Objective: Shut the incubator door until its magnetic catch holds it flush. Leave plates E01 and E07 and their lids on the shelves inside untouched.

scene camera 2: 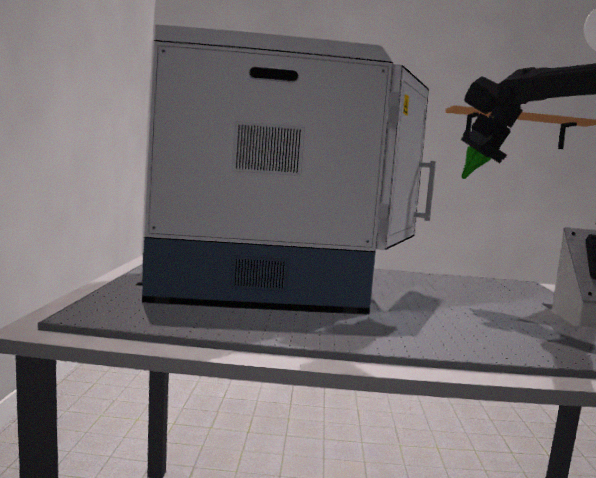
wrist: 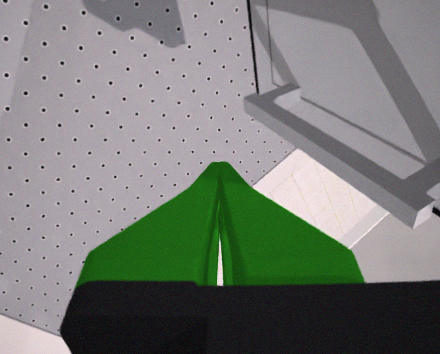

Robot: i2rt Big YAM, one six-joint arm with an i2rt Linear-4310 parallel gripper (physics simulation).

my gripper: scene camera 2; wrist
same spot on my gripper: (scene camera 2: 476, 157) = (wrist: 180, 233)
same spot on incubator door: (wrist: 347, 90) = (scene camera 2: 414, 195)
